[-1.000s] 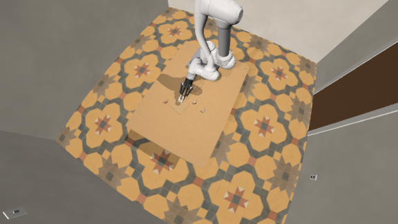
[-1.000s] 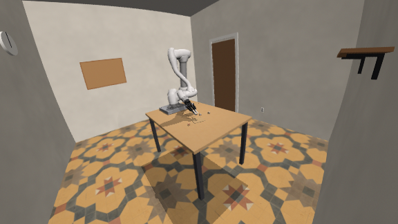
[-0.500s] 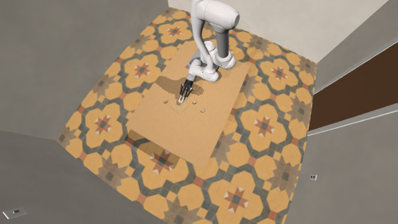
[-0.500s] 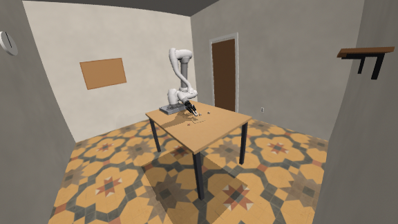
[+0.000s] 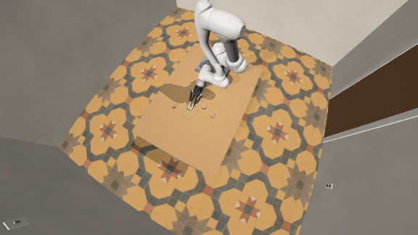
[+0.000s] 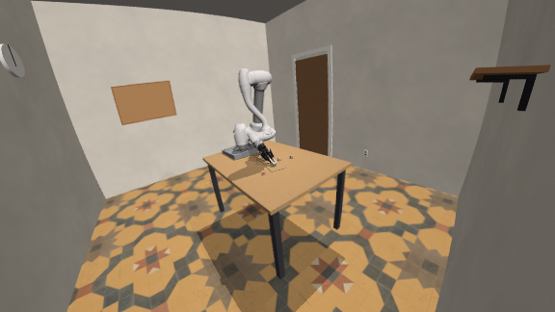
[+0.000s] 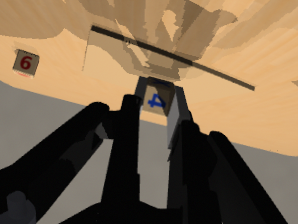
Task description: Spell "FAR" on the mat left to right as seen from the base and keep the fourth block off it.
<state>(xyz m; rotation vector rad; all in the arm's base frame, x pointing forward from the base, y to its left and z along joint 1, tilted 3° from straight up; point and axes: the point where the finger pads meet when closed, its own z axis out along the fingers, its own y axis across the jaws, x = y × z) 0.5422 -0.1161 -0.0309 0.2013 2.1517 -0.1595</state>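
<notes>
The tan mat is 40 mm below my hand, 40 mm ahead of it and 20 mm to the right of it. From my hand the other things lie so: R block 170 mm to the right, 50 mm ahead, 30 mm below.
</notes>
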